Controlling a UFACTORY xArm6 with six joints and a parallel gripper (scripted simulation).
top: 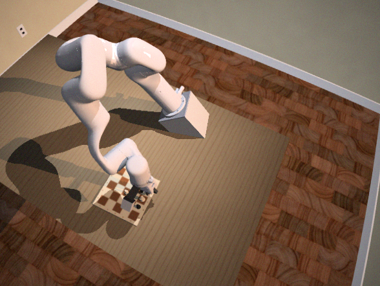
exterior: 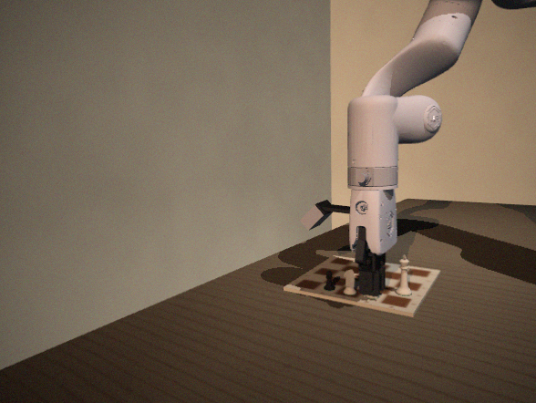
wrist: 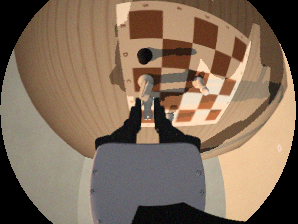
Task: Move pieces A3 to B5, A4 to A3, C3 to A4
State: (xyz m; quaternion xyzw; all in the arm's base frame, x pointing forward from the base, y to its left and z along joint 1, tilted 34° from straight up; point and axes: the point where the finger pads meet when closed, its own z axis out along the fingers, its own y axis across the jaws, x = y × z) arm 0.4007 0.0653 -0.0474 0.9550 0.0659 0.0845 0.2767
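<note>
Right now my hand is 1 cm above the white rook. Also, from my hand: white bishop: 4 cm ahead, 1 cm below; white king: 4 cm to the right, 4 cm behind; black pawn: 7 cm ahead, 1 cm to the left, 1 cm below.
</note>
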